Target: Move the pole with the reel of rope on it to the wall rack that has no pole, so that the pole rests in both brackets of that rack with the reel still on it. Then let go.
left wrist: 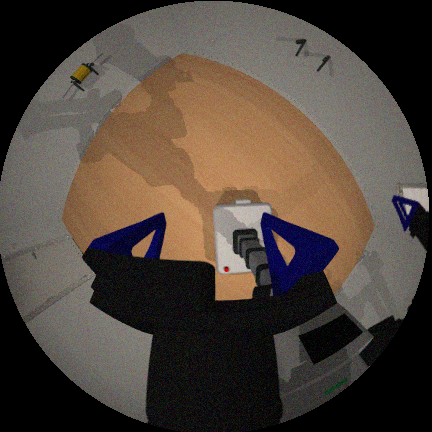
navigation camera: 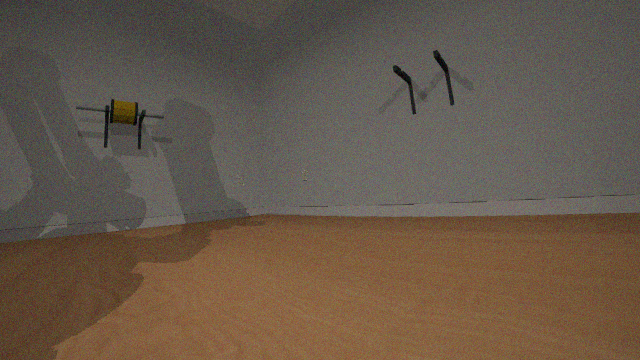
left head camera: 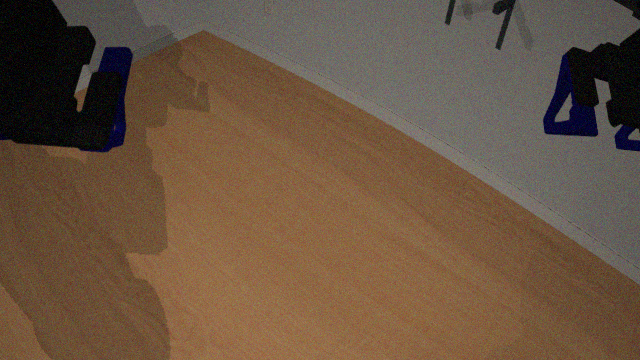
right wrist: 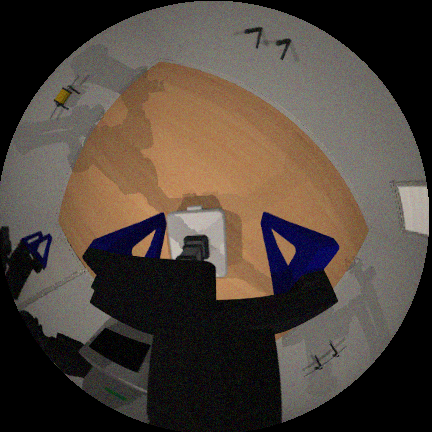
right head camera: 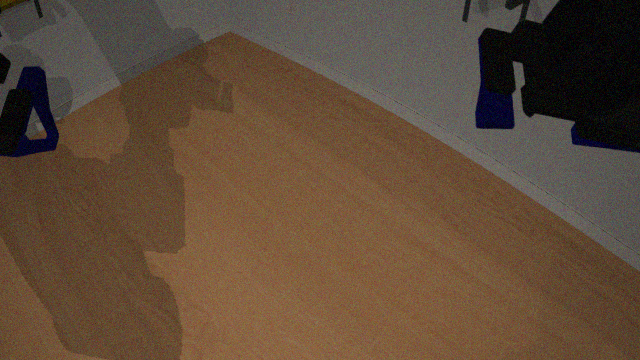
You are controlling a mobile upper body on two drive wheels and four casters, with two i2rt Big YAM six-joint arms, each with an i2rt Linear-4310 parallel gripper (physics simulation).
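Places are measured from the left arm's base along level axes (x ahead, y left, z up), in centimetres.
Pixels of known places: left gripper, fingertip midpoint: (left wrist: 212,217) (left head camera: 70,133) (right wrist: 45,233) (right head camera: 17,139); right gripper, fingertip midpoint: (left wrist: 395,199) (left head camera: 582,134) (right wrist: 213,217) (right head camera: 528,128).
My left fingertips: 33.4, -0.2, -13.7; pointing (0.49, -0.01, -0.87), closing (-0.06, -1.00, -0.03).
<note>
Ahead of a thing's pixels: the offset from my left fingertips to its top centre, as dx, dy, dz. "spot": to the spot under its first point. Level surfaces: height alone.
The yellow reel (navigation camera: 124,112) (left wrist: 81,73) (right wrist: 62,96) sits on a thin grey pole (navigation camera: 90,108), between the two dark brackets of a rack on the wall at the left of the navigation view. The wall rack without a pole shows two bare brackets @[spot: +152.2, -91.8, -44.2] (navigation camera: 412,97) @[spot: +134.0, -111.4, -44.5] (navigation camera: 450,87) on the other wall, at the right; its brackets also show at the top of the left wrist view (left wrist: 300,46) and the right wrist view (right wrist: 258,37). My left gripper (left wrist: 212,217) and my right gripper (right wrist: 213,217) are open and empty, over the floor and far from both racks.
A third rack (right wrist: 318,362) holding a bare pole is at the lower right of the right wrist view. A window (right wrist: 415,207) is at its right edge. My white base (left wrist: 225,240) (right wrist: 214,225) stands on the wooden floor @[dz -127.3] (navigation camera: 350,290). Walls meet in a corner ahead.
</note>
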